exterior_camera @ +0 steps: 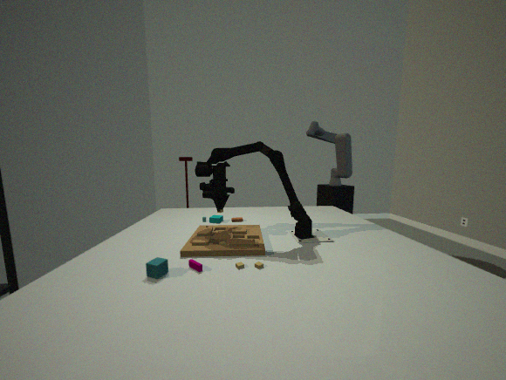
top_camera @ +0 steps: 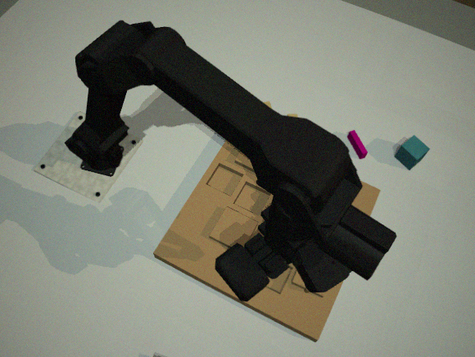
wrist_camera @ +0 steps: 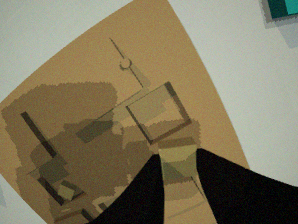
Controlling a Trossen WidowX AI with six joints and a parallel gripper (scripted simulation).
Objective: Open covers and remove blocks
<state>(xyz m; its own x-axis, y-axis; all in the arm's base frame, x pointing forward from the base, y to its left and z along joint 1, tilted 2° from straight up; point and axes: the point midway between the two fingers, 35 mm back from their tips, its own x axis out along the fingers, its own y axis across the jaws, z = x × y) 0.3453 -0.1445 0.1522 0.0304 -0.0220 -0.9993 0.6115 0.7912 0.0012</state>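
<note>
Now: the tan puzzle board 1 cm behind my gripper tip, 11 cm to the left of it and 9 cm below it. Round my gripper tip: orange block (12 cm behind, 19 cm to the right, 10 cm below); then teal block (21 cm to the right, 9 cm below); then small teal piece (6 cm ahead, 23 cm to the right, 9 cm below).
</note>
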